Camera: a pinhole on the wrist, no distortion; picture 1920 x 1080 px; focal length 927.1 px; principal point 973.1 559.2 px. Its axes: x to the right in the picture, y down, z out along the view. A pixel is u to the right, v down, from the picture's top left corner.
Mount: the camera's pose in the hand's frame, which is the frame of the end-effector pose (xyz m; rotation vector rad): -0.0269 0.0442 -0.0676 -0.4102 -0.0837 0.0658
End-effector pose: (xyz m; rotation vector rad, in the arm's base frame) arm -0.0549 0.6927 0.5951 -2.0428 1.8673 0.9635
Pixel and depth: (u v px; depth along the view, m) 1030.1 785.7 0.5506
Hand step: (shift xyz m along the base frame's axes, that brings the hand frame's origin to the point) -0.4892 0.1891 -0.1590
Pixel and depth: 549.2 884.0 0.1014
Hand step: -0.1081 0.0527 0.0739
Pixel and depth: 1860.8 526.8 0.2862
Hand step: -0.2343 -0.0858 -0.2482
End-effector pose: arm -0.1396 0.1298 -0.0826 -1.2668 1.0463 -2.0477
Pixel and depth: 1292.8 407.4 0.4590
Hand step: 0.3185 -0.2993 0.0121
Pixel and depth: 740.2 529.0 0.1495
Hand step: 0.0980 -0.0202 -0.0998
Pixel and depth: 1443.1 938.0 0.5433
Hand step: 0.2547 -0.5383 -0.2069
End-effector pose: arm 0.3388 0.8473 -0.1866 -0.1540 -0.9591 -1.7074
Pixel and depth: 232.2 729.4 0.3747
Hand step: 0.2531 0.4096 0.0710
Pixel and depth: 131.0 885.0 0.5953
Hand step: 0.4752 0.6845 0.1115
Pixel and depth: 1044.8 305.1 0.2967
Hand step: 0.0020 0.1732 0.1876
